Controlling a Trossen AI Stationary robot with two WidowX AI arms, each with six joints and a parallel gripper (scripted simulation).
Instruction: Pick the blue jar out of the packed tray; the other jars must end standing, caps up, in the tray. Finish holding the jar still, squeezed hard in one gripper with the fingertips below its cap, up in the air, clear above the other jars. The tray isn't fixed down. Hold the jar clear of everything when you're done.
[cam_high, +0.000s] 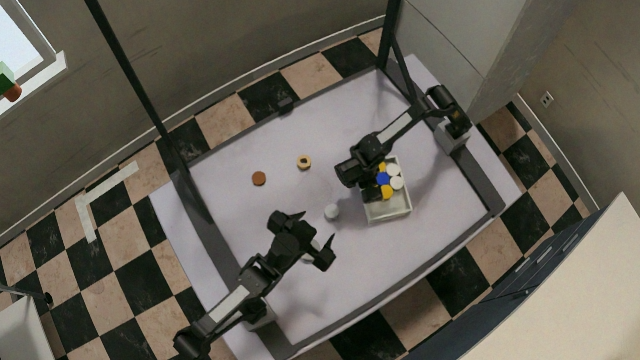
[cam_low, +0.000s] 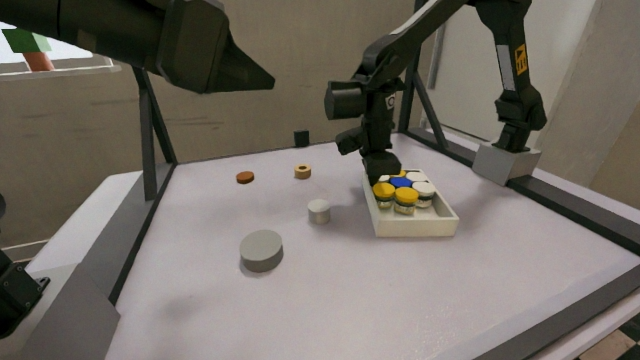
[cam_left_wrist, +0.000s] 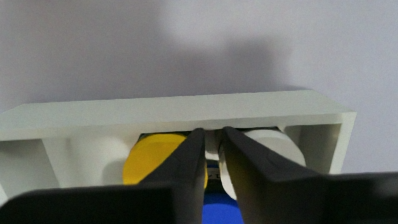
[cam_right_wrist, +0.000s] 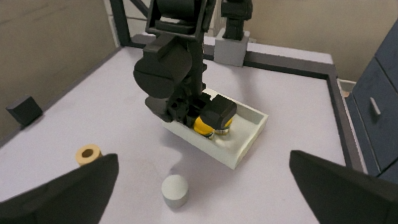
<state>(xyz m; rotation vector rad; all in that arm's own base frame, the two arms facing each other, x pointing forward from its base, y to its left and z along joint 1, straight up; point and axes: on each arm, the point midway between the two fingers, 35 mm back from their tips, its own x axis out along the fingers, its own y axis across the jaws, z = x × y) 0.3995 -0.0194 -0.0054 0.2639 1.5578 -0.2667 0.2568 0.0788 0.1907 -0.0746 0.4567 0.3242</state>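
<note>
My left hand is 3 cm short of the blue jar, 6 cm to the right of it and 5 cm above it. Also, from my left hand: wide grey disc: 4 cm ahead, 27 cm to the right, 6 cm below; tan ring: 19 cm behind, 9 cm to the right, 6 cm below; brown disc: 25 cm behind, 23 cm to the right, 7 cm below.
</note>
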